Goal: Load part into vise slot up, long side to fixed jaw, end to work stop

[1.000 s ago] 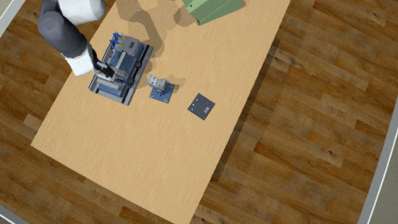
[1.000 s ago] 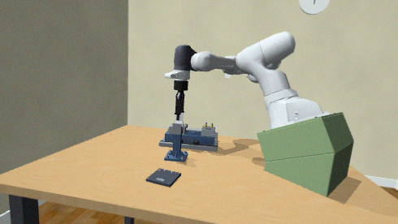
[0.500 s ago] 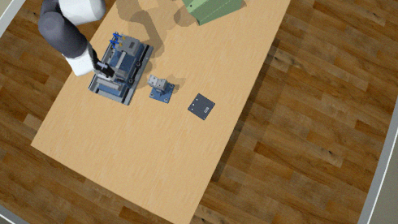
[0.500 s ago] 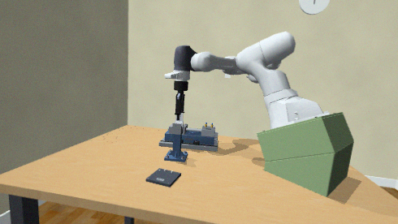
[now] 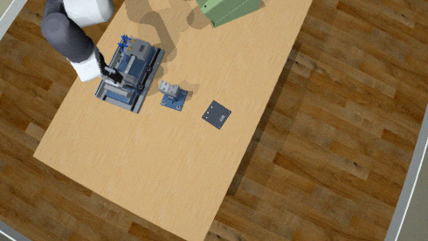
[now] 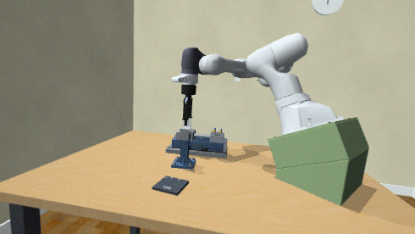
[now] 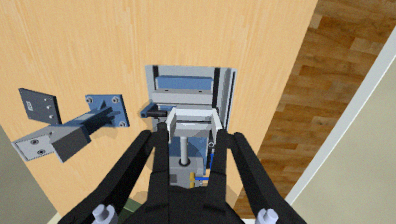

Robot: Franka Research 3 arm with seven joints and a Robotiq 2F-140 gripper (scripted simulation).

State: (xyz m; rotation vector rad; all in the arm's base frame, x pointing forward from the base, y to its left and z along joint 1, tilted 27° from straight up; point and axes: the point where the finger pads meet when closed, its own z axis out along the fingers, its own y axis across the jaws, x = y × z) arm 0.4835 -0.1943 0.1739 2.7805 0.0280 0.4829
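Now: hand 20 mm above the grey part. From my hand the other things lie so: vise (70 mm behind, 20 mm to the left, 80 mm below); then dark work stop rod (70 mm to the left, 30 mm below); then grey air cylinder (160 mm behind, 30 mm to the left, 40 mm below).
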